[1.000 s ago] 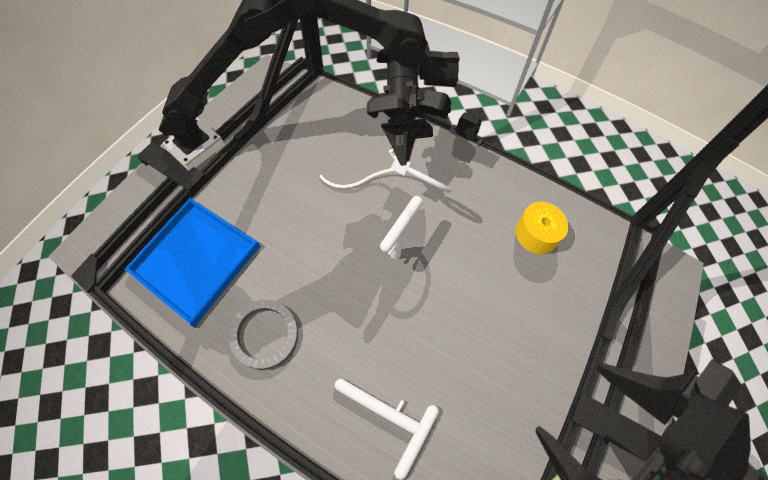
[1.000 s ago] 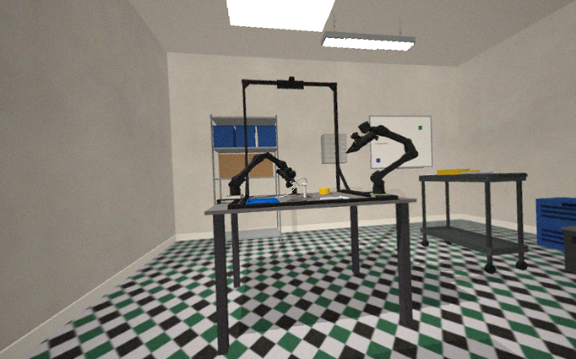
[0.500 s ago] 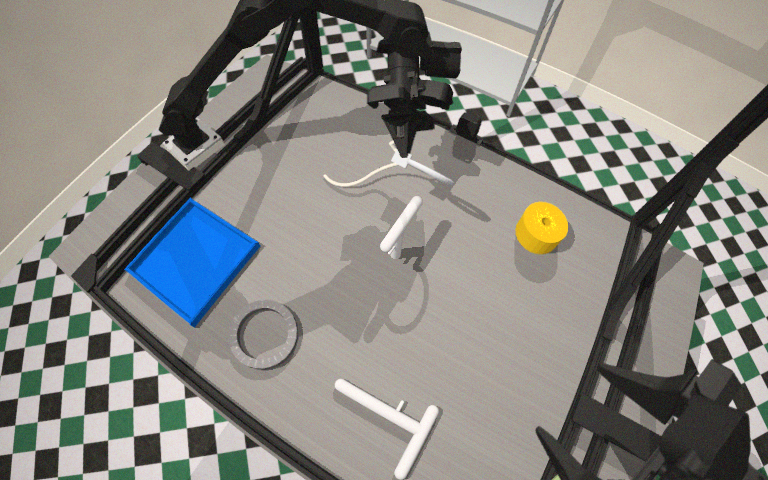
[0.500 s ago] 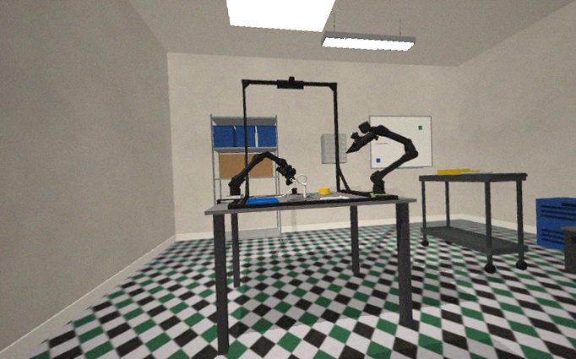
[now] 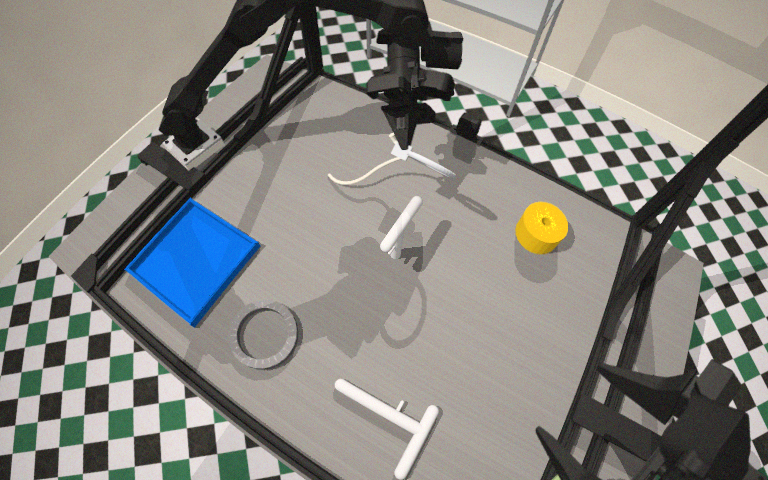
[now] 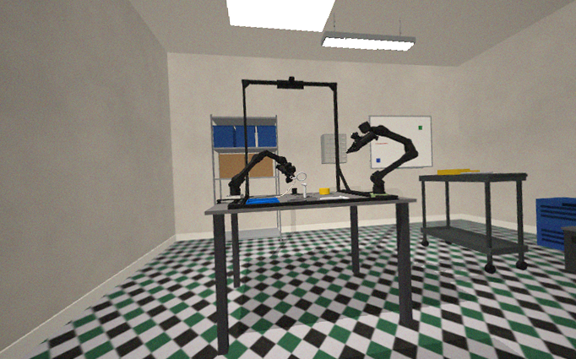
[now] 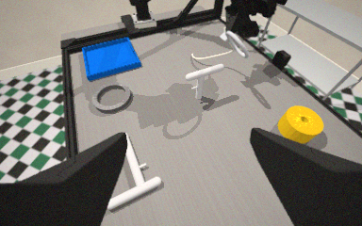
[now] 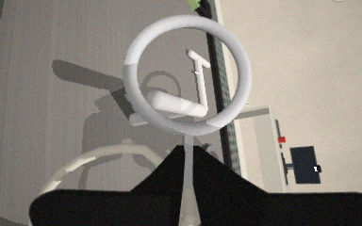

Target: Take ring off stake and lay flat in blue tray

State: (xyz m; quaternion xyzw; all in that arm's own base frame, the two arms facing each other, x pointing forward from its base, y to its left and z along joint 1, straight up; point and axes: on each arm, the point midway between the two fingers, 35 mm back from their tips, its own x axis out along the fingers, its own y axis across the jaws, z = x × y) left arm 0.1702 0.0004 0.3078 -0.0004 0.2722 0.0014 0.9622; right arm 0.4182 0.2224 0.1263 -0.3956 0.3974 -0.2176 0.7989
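My right gripper is now 410 mm short of the blue tray, 170 mm to the left of it and 160 mm above it. Round my right hand: white t-shaped piece: 320 mm ahead, 310 mm to the left, 160 mm below; yellow cylinder: 120 mm behind, 270 mm to the left, 150 mm below.
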